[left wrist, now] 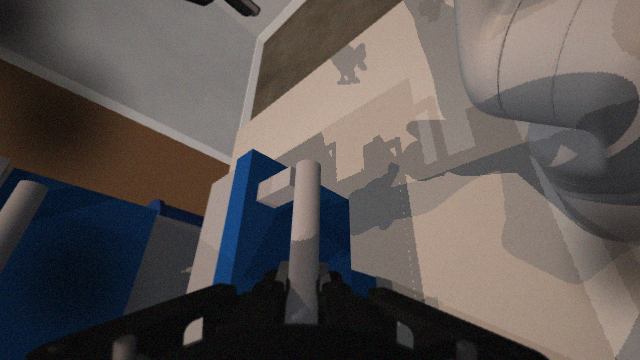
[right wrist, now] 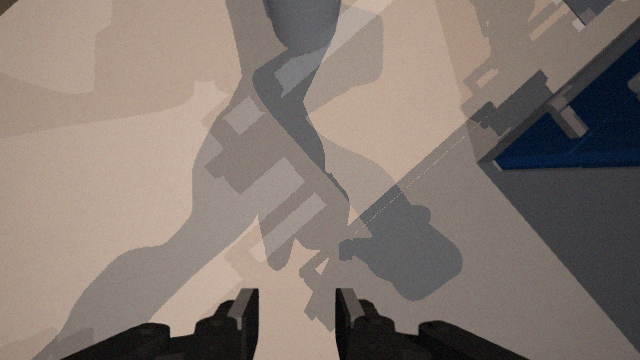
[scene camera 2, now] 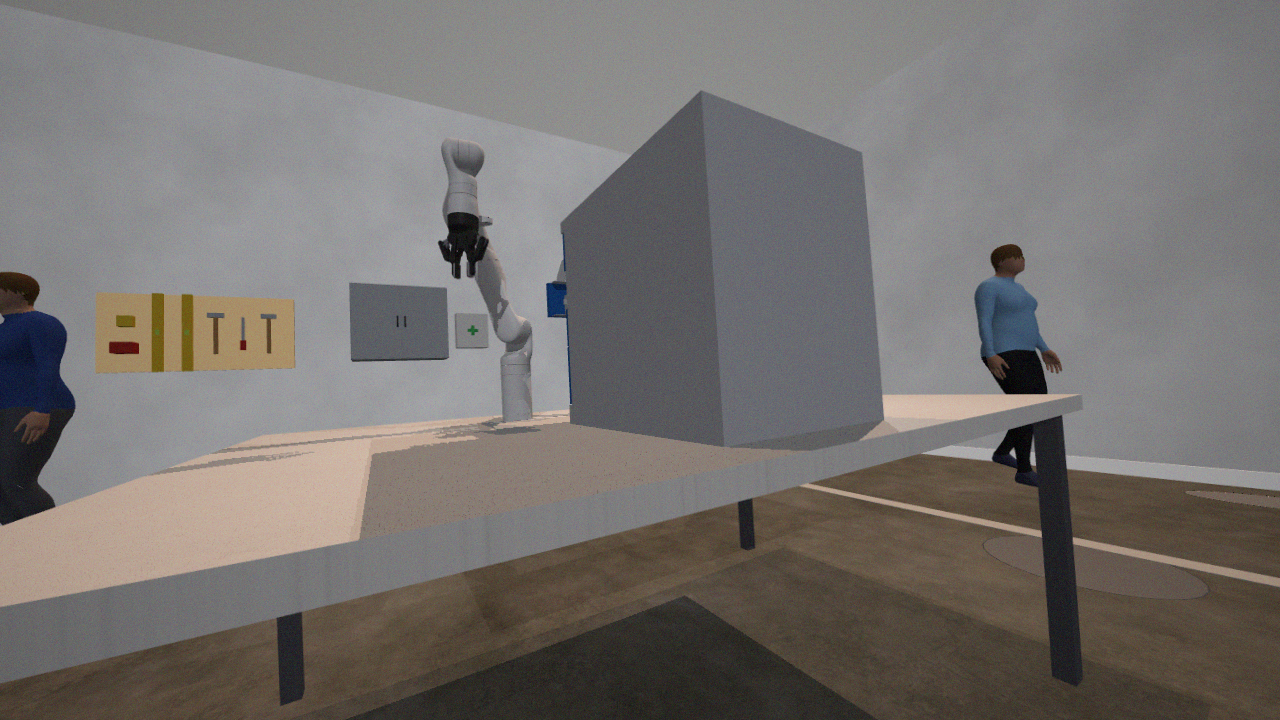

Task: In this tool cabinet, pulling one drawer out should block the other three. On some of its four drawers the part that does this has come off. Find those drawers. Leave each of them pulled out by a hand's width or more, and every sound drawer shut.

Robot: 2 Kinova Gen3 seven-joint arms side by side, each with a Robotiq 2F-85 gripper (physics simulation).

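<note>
The grey cabinet (scene camera 2: 644, 304) (right wrist: 575, 225) shows its side and back in the scene view, hiding most of its front. One blue drawer (scene camera 2: 555, 300) (left wrist: 245, 225), apparently second from top, stands pulled out. My left gripper (left wrist: 303, 279) is shut on its pale bar handle (left wrist: 306, 210). Another handle (left wrist: 22, 215) stands before a blue front (left wrist: 80, 250) at left in the left wrist view and looks further in. The right wrist view shows part of a blue front (right wrist: 545, 145) with a handle (right wrist: 569, 120). My right gripper (scene camera 2: 463, 268) (right wrist: 297, 311) is open and empty, away from the cabinet.
The cabinet stands on a pale table (scene camera 2: 465, 519) (right wrist: 150, 175) crossed by arm shadows. A person in dark blue (scene camera 2: 31, 367) is at the far left and one in light blue (scene camera 2: 1011, 313) at the right, both beyond the table. A wall cupboard (scene camera 2: 375, 322) hangs behind.
</note>
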